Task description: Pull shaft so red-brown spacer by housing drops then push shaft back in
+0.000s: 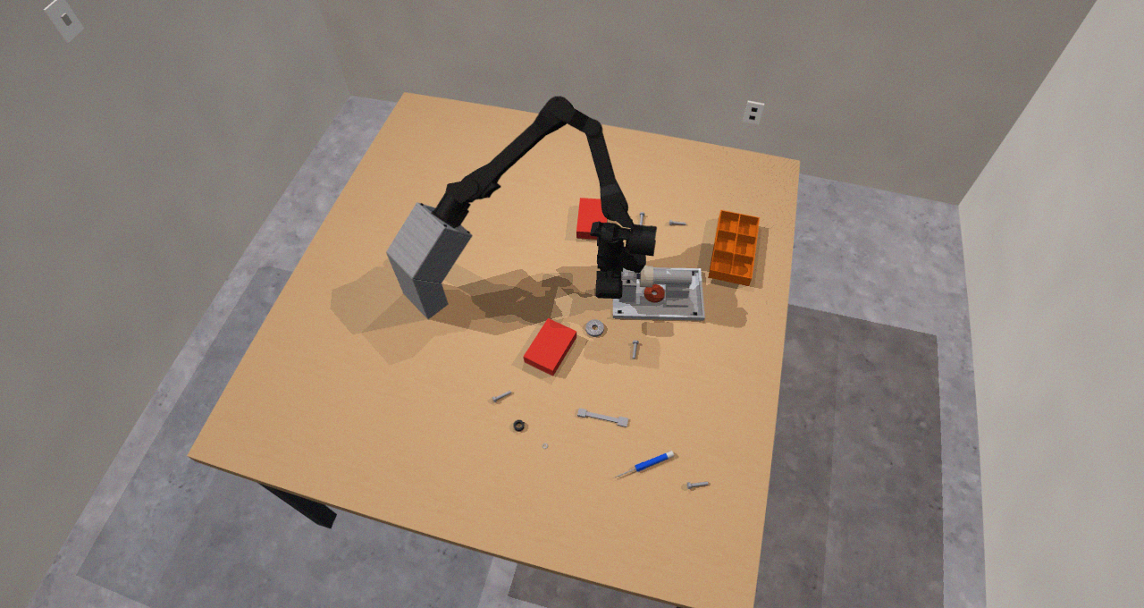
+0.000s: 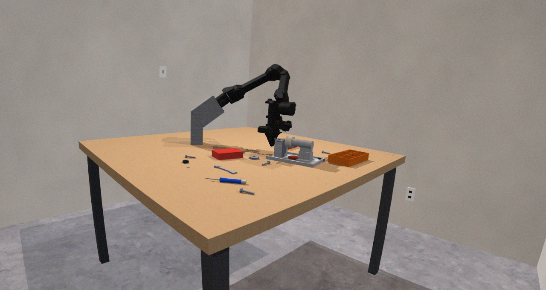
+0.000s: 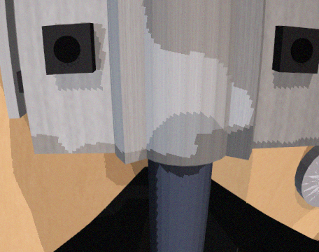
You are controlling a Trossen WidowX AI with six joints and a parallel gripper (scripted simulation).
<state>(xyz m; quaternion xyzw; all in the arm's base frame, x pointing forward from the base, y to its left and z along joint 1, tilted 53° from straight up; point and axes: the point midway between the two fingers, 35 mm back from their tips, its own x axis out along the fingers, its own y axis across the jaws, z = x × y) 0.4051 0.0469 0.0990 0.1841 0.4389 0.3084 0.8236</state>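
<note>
The shaft lies 7 cm ahead of my hand and 3 cm to the left of it. Also, from my hand: grey fixture 12 cm ahead, 5 cm to the left, 3 cm below; then red-brown spacer 11 cm ahead, 4 cm to the left, 7 cm below; then wrench 13 cm ahead, 32 cm to the right, 8 cm below.
</note>
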